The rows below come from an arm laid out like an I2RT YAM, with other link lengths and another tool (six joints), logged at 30 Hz.
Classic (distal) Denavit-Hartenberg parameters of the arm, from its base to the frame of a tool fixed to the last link. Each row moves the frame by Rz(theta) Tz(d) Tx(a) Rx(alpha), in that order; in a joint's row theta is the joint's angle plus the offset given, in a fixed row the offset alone. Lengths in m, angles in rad.
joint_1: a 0.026, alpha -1.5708, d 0.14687, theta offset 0
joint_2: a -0.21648, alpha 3.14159, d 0, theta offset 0
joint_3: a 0.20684, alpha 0, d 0, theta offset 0.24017
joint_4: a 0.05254, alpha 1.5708, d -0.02, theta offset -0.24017
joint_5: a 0, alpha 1.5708, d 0.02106, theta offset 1.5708
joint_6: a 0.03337, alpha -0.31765, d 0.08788, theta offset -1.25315
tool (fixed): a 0, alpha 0, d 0.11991, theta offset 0
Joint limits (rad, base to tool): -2.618..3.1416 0..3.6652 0..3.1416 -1.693..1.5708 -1.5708..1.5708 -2.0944..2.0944
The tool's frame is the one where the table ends.
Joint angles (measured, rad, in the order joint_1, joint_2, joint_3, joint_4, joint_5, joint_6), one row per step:
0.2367, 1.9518, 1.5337, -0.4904, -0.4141, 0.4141
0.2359, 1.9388, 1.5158, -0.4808, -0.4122, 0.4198
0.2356, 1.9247, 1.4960, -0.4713, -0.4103, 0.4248
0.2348, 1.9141, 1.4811, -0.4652, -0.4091, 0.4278
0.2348, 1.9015, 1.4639, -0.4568, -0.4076, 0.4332
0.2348, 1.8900, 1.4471, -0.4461, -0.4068, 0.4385
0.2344, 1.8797, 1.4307, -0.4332, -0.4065, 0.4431
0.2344, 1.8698, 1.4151, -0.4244, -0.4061, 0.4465
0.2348, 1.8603, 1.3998, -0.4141, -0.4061, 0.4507
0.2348, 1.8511, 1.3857, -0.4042, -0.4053, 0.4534
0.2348, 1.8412, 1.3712, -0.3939, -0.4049, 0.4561
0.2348, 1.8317, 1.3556, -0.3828, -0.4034, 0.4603
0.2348, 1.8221, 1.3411, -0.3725, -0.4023, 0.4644
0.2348, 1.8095, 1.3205, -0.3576, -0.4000, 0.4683
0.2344, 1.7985, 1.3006, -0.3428, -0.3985, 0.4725
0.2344, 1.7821, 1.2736, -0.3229, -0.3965, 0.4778
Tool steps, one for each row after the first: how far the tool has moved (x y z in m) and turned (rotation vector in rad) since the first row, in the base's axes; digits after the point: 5 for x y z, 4 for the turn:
-0.00170, -0.00118, 0.00047, 0.0022, -0.0019, -0.0061
-0.00390, -0.00224, 0.00073, 0.0040, -0.0034, -0.0112
-0.00570, -0.00329, 0.00077, 0.0049, -0.0038, -0.0149
-0.00769, -0.00408, 0.00108, 0.0071, -0.0049, -0.0197
-0.00922, -0.00461, 0.00139, 0.0103, -0.0076, -0.0240
-0.01021, -0.00508, 0.00168, 0.0138, -0.0118, -0.0278
-0.01190, -0.00557, 0.00151, 0.0159, -0.0131, -0.0305
-0.01336, -0.00573, 0.00146, 0.0190, -0.0153, -0.0330
-0.01445, -0.00615, 0.00167, 0.0209, -0.0189, -0.0354
-0.01557, -0.00650, 0.00208, 0.0233, -0.0231, -0.0376
-0.01682, -0.00710, 0.00197, 0.0254, -0.0260, -0.0415
-0.01798, -0.00760, 0.00217, 0.0279, -0.0293, -0.0450
-0.01953, -0.00845, 0.00209, 0.0298, -0.0344, -0.0492
-0.02103, -0.00929, 0.00159, 0.0323, -0.0382, -0.0535
-0.02314, -0.01020, 0.00147, 0.0358, -0.0449, -0.0584

